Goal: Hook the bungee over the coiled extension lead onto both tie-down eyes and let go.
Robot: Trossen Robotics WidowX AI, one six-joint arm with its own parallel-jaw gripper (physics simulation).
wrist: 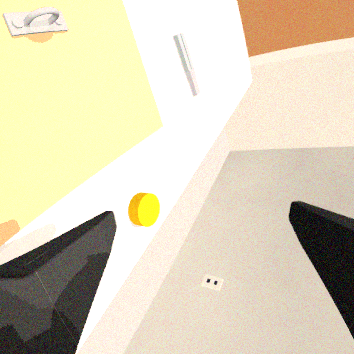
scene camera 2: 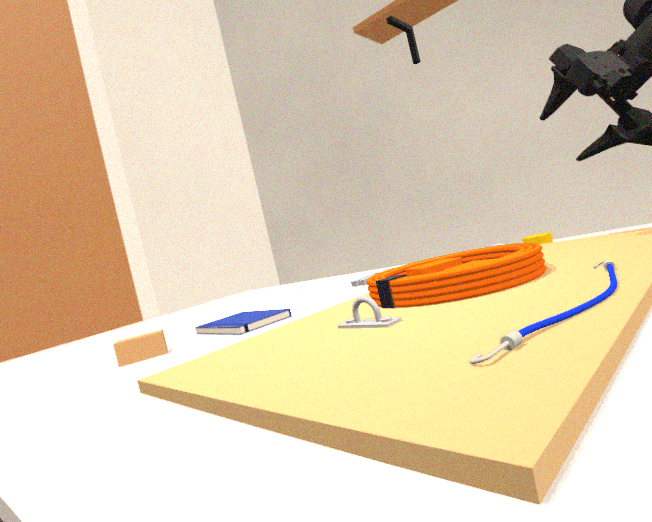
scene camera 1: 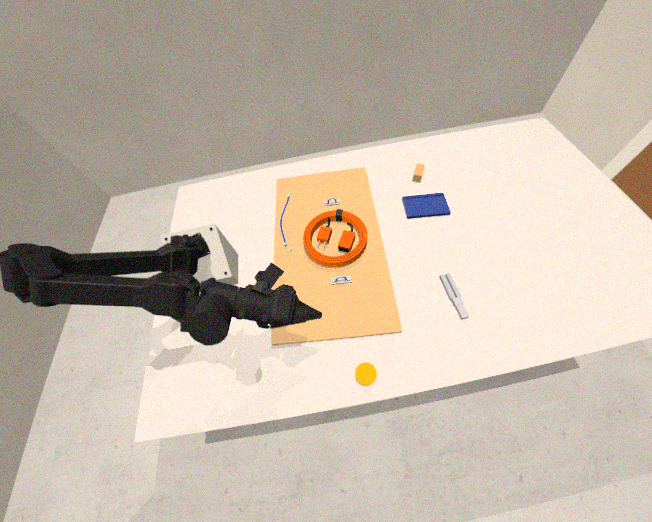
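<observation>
The blue bungee lies slightly curved on the wooden board, with a pale hook at each end, apart from both eyes. The coiled orange extension lead lies on the board between the two tie-down eyes. One eye is at the coil's far side in scene camera 1. The other eye is at its near side. My gripper is open and empty, high above the board's near part.
A yellow disc lies near the table's front edge. A grey tool, a blue book and a small wooden block lie beyond the board. A shelf is on the wall.
</observation>
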